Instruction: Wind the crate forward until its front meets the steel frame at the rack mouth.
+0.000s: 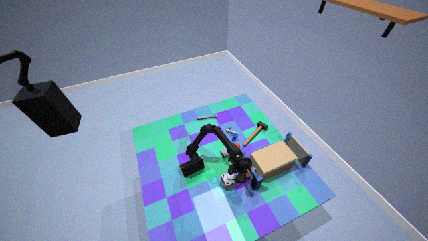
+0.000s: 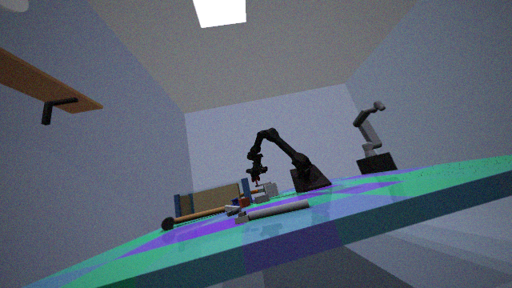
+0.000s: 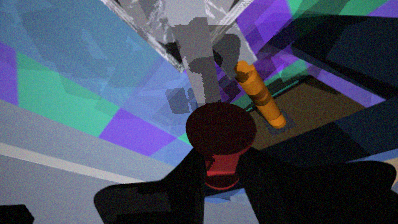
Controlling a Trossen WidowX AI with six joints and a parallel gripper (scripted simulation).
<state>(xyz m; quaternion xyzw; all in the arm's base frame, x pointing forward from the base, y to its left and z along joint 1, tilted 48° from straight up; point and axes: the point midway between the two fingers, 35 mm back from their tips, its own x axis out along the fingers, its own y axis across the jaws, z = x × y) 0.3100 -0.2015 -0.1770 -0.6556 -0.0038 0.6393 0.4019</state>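
My gripper tip is now 50 mm short of the blue steel frame, 60 mm to the right of it and 30 mm above it. From my gripper tip the other things lie so: dark red knob: 10 mm behind, 10 mm to the left; grey hand winch: 120 mm behind, 30 mm to the left, 100 mm below; red-knobbed crank handle: 50 mm behind, 20 mm to the left, 30 mm below.
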